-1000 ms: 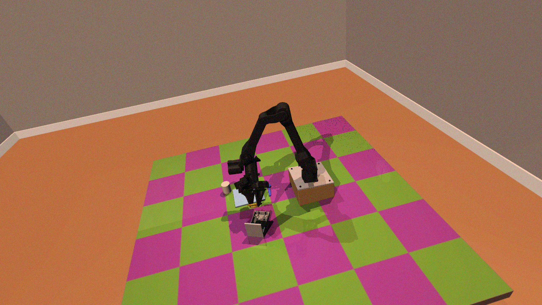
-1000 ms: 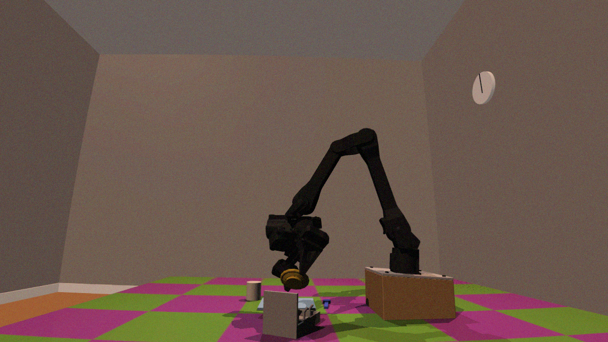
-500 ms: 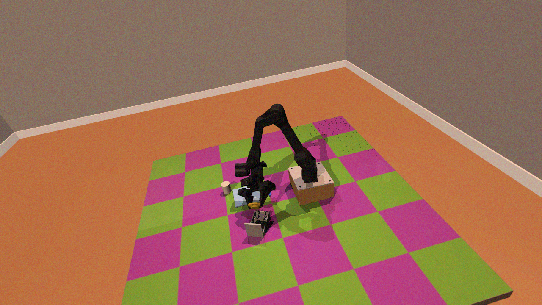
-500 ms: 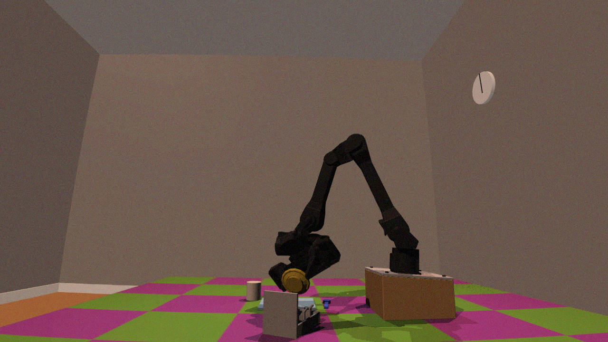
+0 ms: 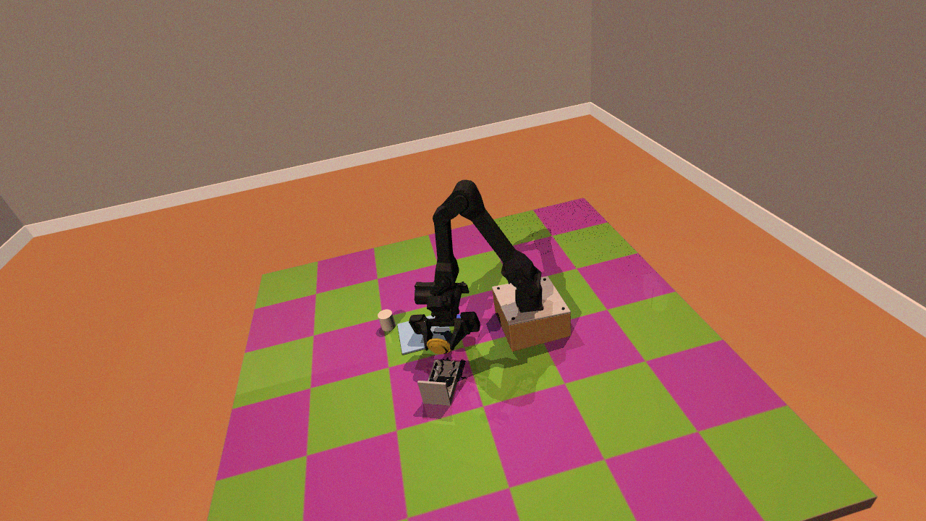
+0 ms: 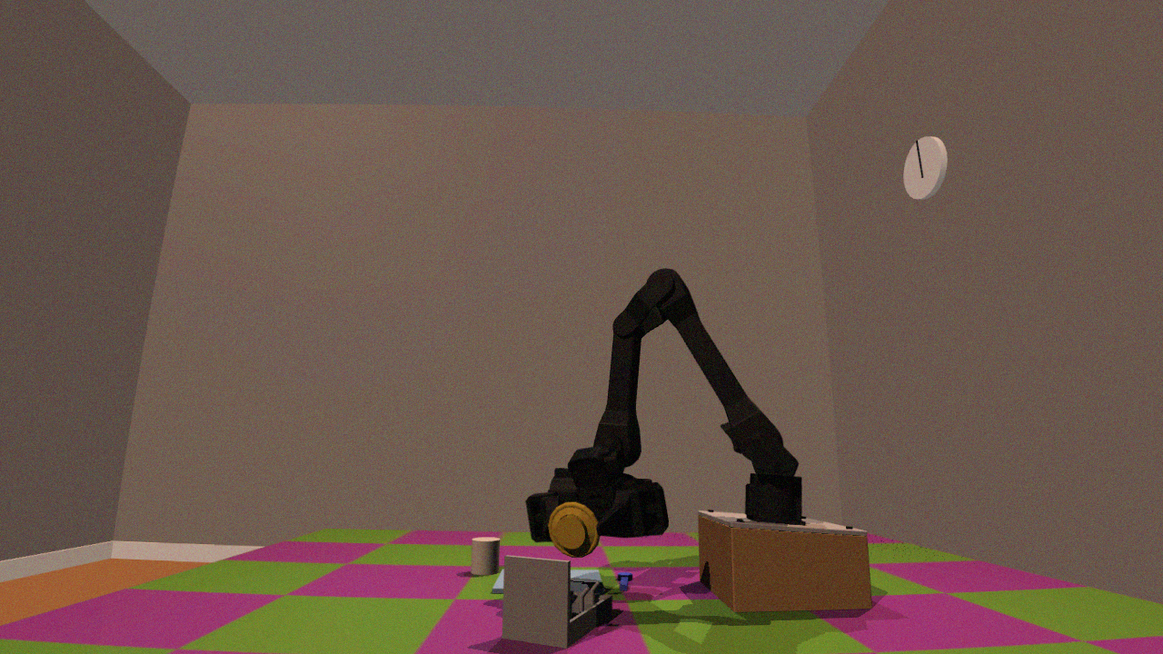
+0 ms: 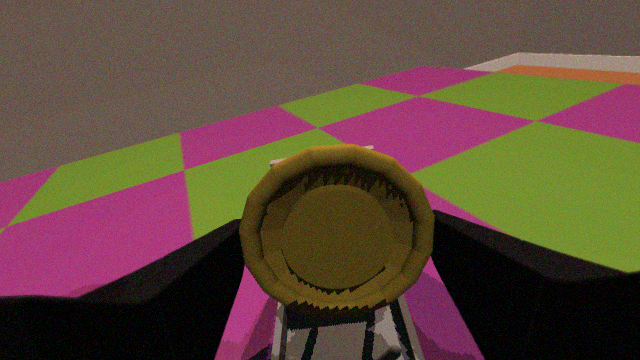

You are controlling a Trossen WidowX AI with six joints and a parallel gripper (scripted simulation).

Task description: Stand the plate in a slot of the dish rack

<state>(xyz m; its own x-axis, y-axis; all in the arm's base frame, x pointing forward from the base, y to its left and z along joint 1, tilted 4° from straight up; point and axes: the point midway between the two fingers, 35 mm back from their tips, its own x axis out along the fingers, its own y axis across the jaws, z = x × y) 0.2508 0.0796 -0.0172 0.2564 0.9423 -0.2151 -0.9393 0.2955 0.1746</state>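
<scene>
Now: the grey dish rack 7 cm below my gripper tip, 4 cm to the left of it and 1 cm ahead of it. Round my gripper tip: yellow plate 1 cm to the right; blue spoon 19 cm to the right, 9 cm below, 6 cm behind; light blue mat 17 cm to the right, 9 cm below, 5 cm ahead.
</scene>
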